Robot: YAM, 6 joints.
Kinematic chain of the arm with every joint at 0, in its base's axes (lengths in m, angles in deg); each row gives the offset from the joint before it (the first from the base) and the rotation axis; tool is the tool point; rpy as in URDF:
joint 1: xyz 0 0 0.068 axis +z
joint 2: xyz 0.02 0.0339 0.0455 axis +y
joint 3: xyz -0.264 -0.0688 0 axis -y
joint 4: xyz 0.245 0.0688 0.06 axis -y
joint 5: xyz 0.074 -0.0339 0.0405 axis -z
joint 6: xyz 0.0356 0 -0.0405 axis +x
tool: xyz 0 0 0 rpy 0 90 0
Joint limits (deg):
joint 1: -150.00..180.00
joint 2: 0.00..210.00
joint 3: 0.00..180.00
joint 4: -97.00..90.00
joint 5: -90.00..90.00
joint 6: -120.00..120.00
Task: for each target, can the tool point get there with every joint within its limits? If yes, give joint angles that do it. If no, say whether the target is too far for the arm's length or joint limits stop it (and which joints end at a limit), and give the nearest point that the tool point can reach.
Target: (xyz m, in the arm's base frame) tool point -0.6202 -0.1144 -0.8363
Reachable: no: too far | nearest point -0.3980 -0.0070 -0.3473 | short by 0.548 m
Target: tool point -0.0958 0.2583 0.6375
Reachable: yes | joints -63.30 55.39 150.41 37.67 -58.80 -28.32
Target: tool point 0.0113 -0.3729 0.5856
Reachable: yes | joints -92.31 107.67 133.68 11.15 -47.59 54.81
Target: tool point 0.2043 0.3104 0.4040
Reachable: yes | joints 59.17 89.71 74.49 33.37 27.29 34.75
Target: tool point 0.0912 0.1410 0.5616
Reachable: yes | joints 68.91 72.31 114.22 -50.01 75.01 -45.06
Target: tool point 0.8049 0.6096 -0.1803
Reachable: no: too far | nearest point 0.4942 0.3743 -0.0646 | short by 0.407 m
